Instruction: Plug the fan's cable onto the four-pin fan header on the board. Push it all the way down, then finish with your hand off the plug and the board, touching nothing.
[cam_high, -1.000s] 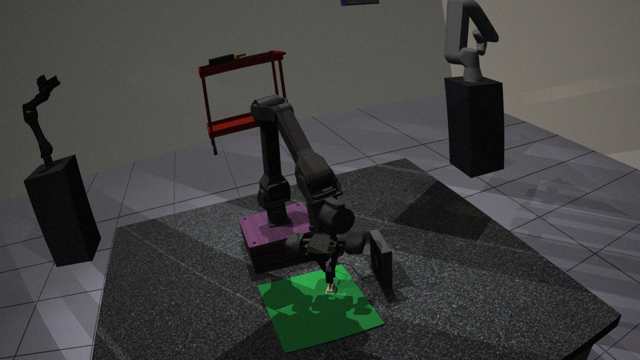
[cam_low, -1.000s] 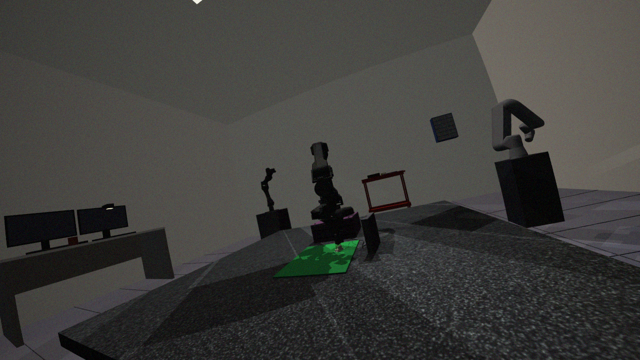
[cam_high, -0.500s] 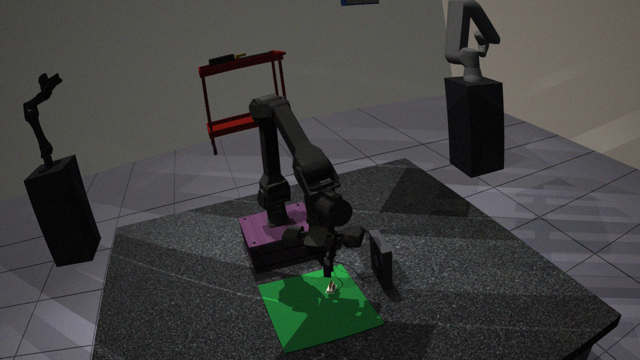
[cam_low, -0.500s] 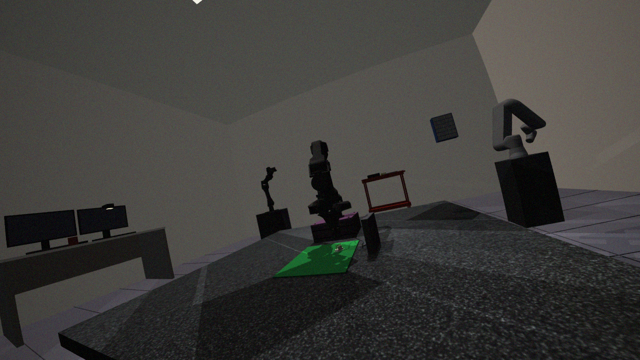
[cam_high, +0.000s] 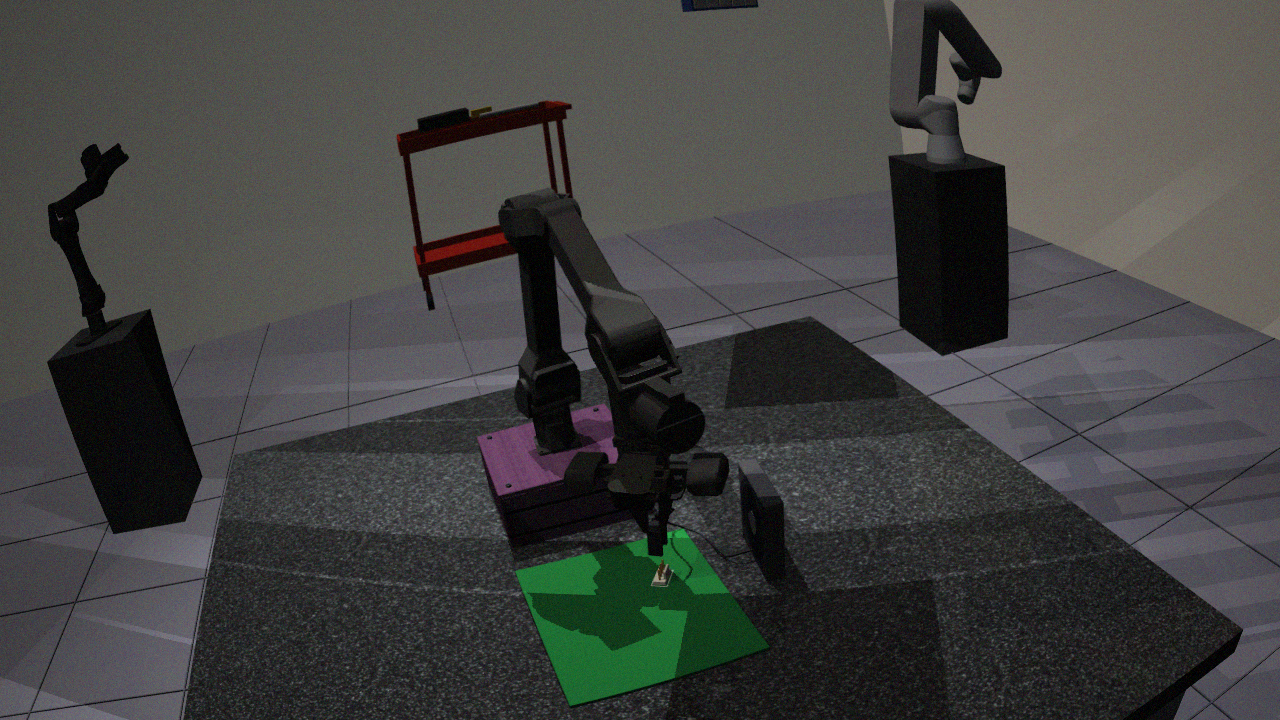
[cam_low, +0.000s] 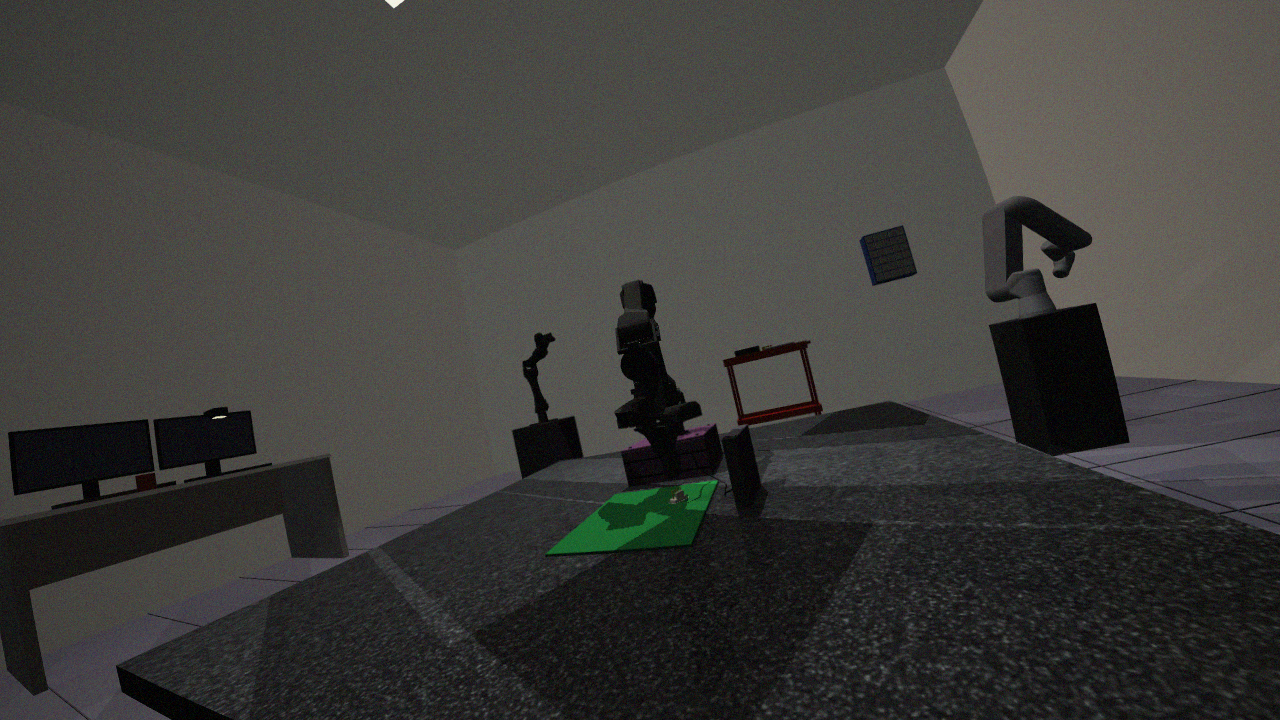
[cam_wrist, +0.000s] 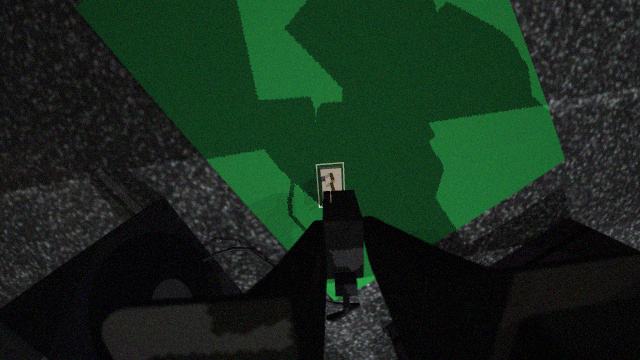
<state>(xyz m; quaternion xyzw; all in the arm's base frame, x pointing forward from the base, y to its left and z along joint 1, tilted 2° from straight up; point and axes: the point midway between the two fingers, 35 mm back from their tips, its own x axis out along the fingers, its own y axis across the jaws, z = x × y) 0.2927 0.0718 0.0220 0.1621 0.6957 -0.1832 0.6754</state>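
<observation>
Right now the white four-pin header is 9 cm below my gripper tip and 1 cm behind it. The rest, counted from my gripper tip: black fan (13 cm to the left, 3 cm below, 1 cm behind); green board (10 cm below, 5 cm to the right, 4 cm ahead); dark fan plug (2 cm below, 1 cm behind).
</observation>
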